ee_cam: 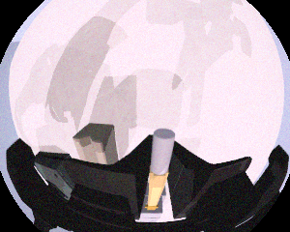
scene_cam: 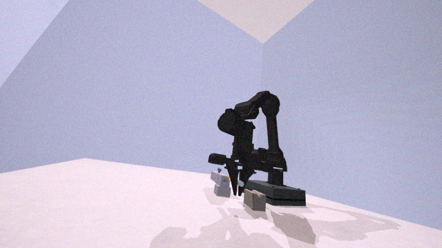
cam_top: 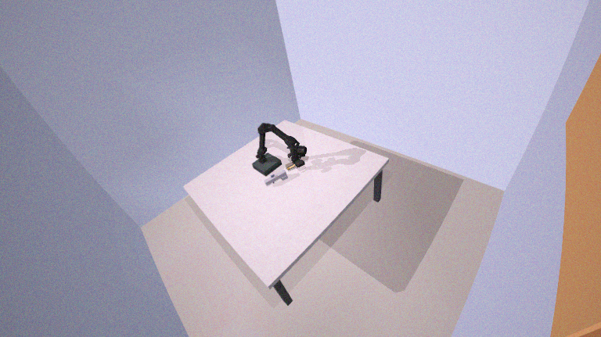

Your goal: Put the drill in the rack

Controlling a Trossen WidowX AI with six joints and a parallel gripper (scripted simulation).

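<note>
The drill is 10 mm behind my gripper tip, 40 mm to the right of it and 30 mm above it. From my gripper tip the other things lie so: grey-brown notched block: 80 mm behind, 20 mm to the right, 10 mm below; pale grey block: 40 mm behind, 200 mm to the right, 10 mm above.
</note>
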